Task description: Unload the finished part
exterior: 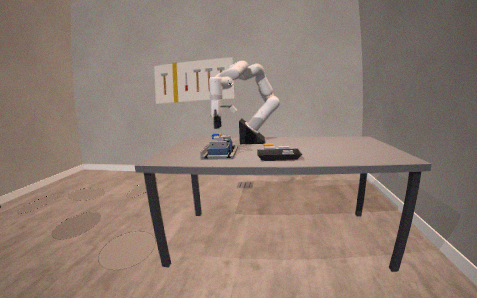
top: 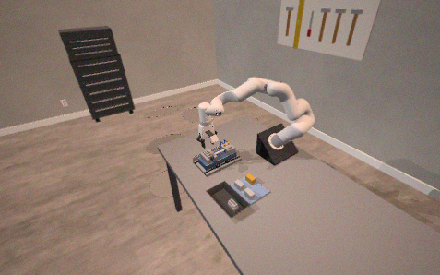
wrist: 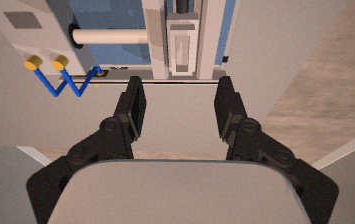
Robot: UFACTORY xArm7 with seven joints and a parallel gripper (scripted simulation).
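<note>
The vise handle rod is 11 cm below my hand and 8 cm behind it. The rest, counted from my hand: vise (15 cm below, 7 cm behind); then orange block (29 cm to the left, 16 cm below, 15 cm behind); then blue plate (34 cm to the left, 18 cm below, 10 cm behind).
</note>
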